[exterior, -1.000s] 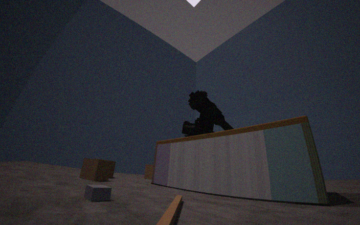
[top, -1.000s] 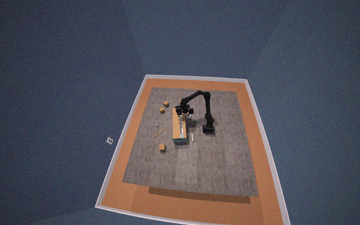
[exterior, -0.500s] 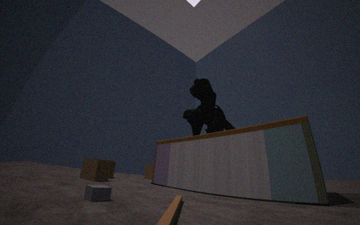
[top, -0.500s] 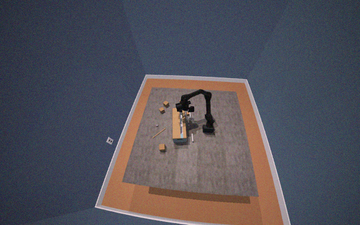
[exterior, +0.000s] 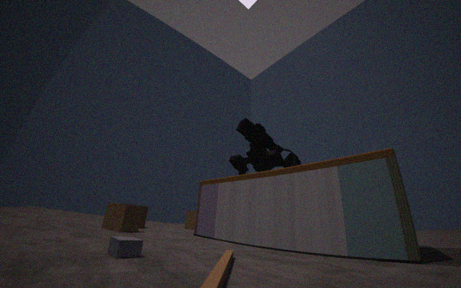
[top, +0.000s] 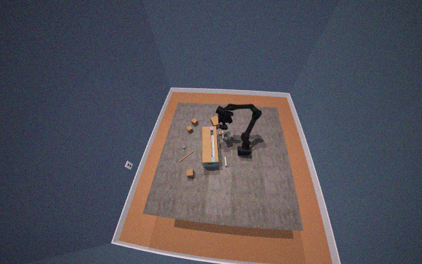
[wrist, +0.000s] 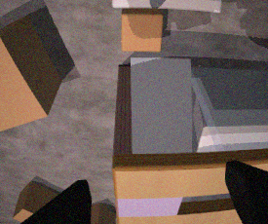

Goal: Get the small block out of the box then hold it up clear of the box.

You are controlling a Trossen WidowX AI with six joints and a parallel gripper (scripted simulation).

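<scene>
Right now my gripper tip is 2 cm past the orange block and 14 cm above it. From my gripper tip the other things lie so: grey cube: 36 cm ahead, 17 cm to the left, 15 cm below; then stick: 32 cm ahead, 27 cm to the left, 16 cm below; then long box: 5 cm ahead, 17 cm to the left, 10 cm below.
</scene>
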